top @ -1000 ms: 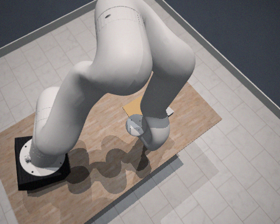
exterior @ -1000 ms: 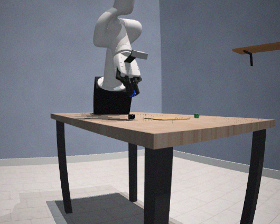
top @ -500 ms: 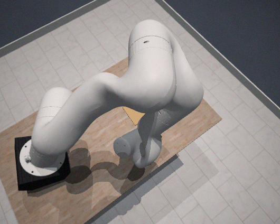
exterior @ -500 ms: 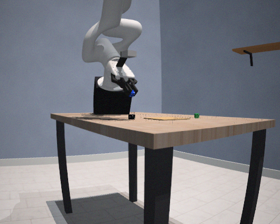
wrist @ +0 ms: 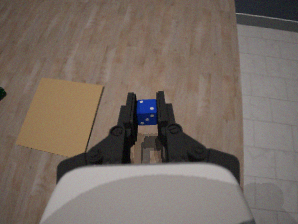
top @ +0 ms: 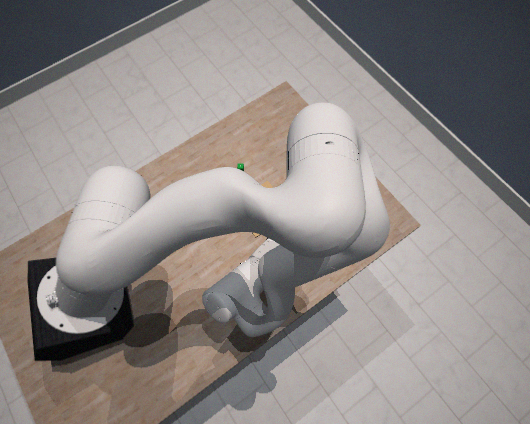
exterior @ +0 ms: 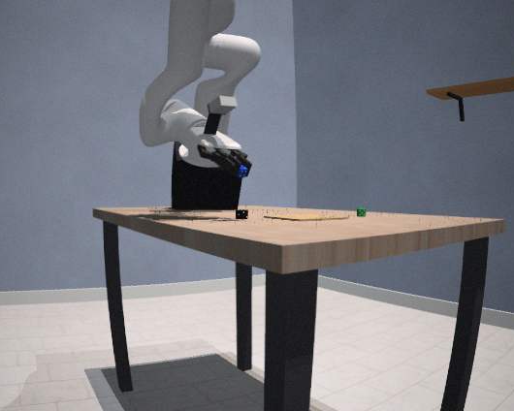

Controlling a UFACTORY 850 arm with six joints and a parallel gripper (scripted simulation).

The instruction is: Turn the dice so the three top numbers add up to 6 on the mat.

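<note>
Now: hand 5 cm past the black die, 3 cm to the right of it and 10 cm above it. Round my hand: blue die: 1 cm ahead, 1 cm below; tan mat: 2 cm behind, 17 cm to the left, 11 cm below; green die: 2 cm behind, 33 cm to the left, 10 cm below.
</note>
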